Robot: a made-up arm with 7 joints.
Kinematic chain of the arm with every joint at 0, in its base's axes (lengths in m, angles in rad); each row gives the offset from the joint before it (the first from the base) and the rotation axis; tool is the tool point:
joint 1: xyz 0 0.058 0 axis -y
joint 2: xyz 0 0.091 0 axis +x
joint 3: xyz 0 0 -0.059 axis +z
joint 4: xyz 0 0 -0.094 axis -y
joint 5: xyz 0 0 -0.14 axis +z
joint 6: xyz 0 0 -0.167 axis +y
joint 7: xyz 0 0 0 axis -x
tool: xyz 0 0 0
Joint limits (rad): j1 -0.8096..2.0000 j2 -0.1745..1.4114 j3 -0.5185..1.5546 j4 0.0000..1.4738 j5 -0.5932..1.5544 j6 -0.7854..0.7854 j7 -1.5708..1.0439
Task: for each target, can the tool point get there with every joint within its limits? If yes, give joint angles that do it. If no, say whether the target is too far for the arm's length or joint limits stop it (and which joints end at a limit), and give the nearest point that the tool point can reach.
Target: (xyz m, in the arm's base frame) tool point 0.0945 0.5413 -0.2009
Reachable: yes | joints 0.0645 0.8637 0.8769 0.4273 0.1949 -0.0473 0.2895
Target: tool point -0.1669 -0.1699 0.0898
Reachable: no: joint limits stop it (at a limit: joint 1, joint 2, joint 3, joint 4) | nearest point 0.0293 -0.0319 0.3053 | short by 0.322 m
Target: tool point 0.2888 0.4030 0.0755
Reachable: yes | joints 1.1618 0.1510 0.8643 1.1781 0.4296 0.4669 -1.1870
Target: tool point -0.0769 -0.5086 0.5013
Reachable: no: too far | nearest point 0.0396 -0.0331 0.3088 | short by 0.526 m
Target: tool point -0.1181 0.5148 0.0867
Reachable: yes | joints 1.6628 1.0988 1.2179 1.1585 1.2304 -0.1222 -1.0098
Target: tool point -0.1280 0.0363 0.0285
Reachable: no: joint limits stop it (at a limit: joint 1, joint 2, joint 3, joint 4) | nearest point 0.0293 -0.0319 0.3053 | short by 0.326 m
